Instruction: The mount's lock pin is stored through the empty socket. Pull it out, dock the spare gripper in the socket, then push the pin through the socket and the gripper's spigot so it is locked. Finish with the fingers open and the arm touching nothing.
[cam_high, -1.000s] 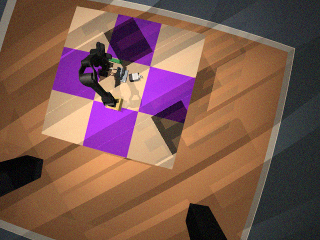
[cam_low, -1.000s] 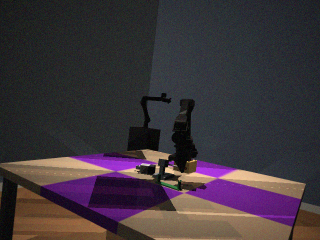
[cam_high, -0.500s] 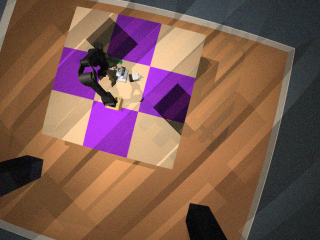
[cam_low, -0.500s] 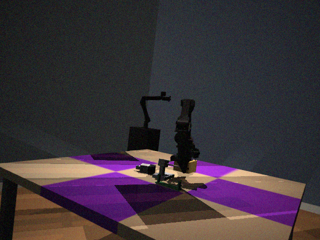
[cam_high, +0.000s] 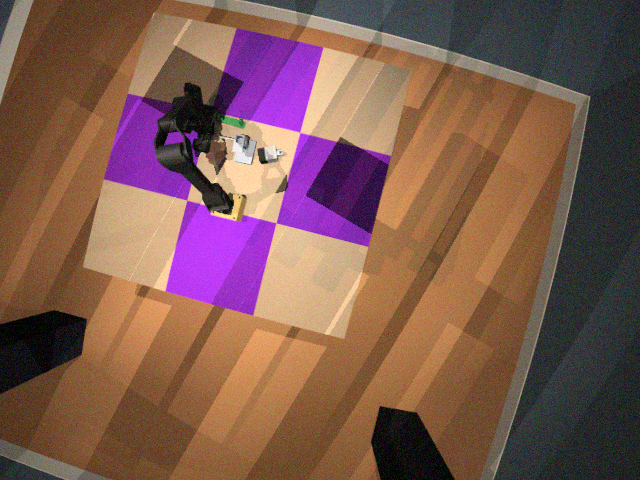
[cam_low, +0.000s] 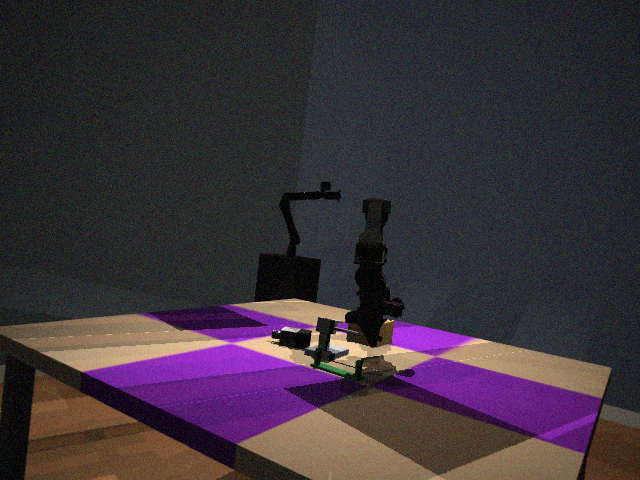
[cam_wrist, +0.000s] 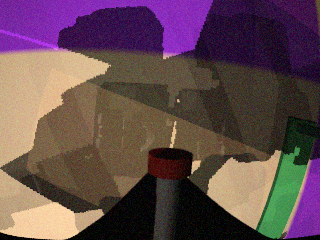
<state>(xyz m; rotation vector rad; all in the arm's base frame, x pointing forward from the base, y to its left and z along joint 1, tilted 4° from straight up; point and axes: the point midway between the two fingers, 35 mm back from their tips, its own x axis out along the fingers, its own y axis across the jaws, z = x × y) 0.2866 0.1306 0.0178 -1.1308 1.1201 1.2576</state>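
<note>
The green rack is 110 mm ahead of my gripper tip, 40 mm to the right of it and 30 mm below it. The rest, counted from my gripper tip: spare gripper (10 mm behind, 270 mm to the right, 30 mm below); mount (10 mm behind, 140 mm to the right).
</note>
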